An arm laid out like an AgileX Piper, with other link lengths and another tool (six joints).
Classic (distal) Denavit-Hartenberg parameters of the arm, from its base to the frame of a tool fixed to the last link. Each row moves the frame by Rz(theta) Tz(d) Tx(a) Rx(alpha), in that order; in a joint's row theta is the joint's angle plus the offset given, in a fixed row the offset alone. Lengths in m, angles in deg.
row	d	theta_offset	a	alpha
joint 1	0.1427	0	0	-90
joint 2	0	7.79	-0.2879	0
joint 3	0	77.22	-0.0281	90
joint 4	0.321	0	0	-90
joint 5	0	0	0	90
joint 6	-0.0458	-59.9	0.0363	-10.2
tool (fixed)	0.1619	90	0	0
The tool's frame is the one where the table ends.
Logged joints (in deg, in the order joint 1, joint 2, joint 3, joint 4, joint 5, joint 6), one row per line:
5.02 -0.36 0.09 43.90 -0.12 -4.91
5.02 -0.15 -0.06 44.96 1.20 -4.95
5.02 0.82 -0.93 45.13 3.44 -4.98
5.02 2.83 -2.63 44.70 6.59 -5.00
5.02 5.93 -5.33 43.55 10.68 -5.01
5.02 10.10 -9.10 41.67 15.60 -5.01
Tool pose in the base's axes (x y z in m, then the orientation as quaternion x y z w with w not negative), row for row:
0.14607 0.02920 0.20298 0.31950 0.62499 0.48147 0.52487
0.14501 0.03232 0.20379 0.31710 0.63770 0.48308 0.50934
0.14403 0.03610 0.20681 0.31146 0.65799 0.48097 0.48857
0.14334 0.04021 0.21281 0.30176 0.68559 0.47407 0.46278
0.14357 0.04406 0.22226 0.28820 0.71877 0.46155 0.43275
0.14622 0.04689 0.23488 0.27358 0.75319 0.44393 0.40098
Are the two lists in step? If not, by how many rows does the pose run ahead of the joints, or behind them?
The pose runs 1 row ahead of the joints: the pose in row i belongs to the joints in row i + 1.
